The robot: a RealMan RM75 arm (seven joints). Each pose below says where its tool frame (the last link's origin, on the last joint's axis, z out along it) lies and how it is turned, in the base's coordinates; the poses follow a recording.
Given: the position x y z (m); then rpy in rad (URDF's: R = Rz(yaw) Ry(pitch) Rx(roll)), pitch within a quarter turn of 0, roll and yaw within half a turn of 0.
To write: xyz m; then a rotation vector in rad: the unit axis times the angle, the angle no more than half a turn. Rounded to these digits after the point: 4 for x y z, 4 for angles.
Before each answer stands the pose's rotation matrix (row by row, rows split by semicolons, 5 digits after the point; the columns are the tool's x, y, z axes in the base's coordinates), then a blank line. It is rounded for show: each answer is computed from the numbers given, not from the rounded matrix.
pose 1, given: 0.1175, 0.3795, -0.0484, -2.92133, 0.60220, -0.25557
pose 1, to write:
0.79732 -0.36643 -0.47958; -0.20833 -0.91286 0.35113; -0.56646 -0.18005 -0.80418

0.1175, 0.3795, -0.0484, -2.7055, 0.4425, 0.8053
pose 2, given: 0.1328, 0.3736, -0.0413, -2.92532, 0.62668, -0.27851
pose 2, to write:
0.77877 -0.38952 -0.49173; -0.22268 -0.90447 0.36380; -0.58646 -0.17381 -0.79111

0.1328, 0.3736, -0.0413, -2.6862, 0.4733, 0.8336
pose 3, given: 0.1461, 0.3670, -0.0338, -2.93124, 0.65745, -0.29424
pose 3, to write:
0.75753 -0.40574 -0.51139; -0.22956 -0.89892 0.37315; -0.61110 -0.16528 -0.77411

0.1461, 0.3670, -0.0338, -2.6675, 0.4940, 0.8728
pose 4, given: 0.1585, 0.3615, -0.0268, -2.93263, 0.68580, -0.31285
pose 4, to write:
0.73635 -0.42607 -0.52560; -0.23819 -0.89033 0.38805; -0.63329 -0.16054 -0.75708

0.1585, 0.3615, -0.0268, -2.6437, 0.5190, 0.9054
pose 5, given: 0.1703, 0.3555, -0.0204, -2.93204, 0.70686, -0.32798
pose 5, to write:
0.71987 -0.44298 -0.53437; -0.24495 -0.88247 0.40157; -0.64945 -0.15818 -0.74377

0.1703, 0.3555, -0.0204, -2.6233, 0.5393, 0.9281
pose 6, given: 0.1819, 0.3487, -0.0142, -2.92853, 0.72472, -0.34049
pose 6, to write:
0.70570 -0.45853 -0.54012; -0.25002 -0.87446 0.41569; -0.66293 -0.15831 -0.73176

0.1819, 0.3487, -0.0142, -2.6030, 0.5569, 0.9455
